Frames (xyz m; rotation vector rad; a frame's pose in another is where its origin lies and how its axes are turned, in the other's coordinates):
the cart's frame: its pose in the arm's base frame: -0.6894 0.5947 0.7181 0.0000 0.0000 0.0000
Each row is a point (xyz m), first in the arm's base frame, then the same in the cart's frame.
Working: the arm's base frame: its pose in the cart's frame: 0.6894 -0.5947 -0.7181 0.0000 0.0000 0.0000

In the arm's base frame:
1: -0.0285 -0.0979 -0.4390
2: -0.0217 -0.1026 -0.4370
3: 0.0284 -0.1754 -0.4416
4: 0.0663 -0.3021 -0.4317
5: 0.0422 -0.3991 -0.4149
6: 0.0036 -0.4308 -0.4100
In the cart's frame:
1: 0.6609 -0.6926 -1.1571
2: 0.6677 -0.6973 -1.1551
3: 0.7178 -0.7701 -1.1597
4: 0.7557 -0.8968 -1.1498
5: 0.7316 -0.9938 -1.1330
6: 0.6930 -1.0255 -1.1281

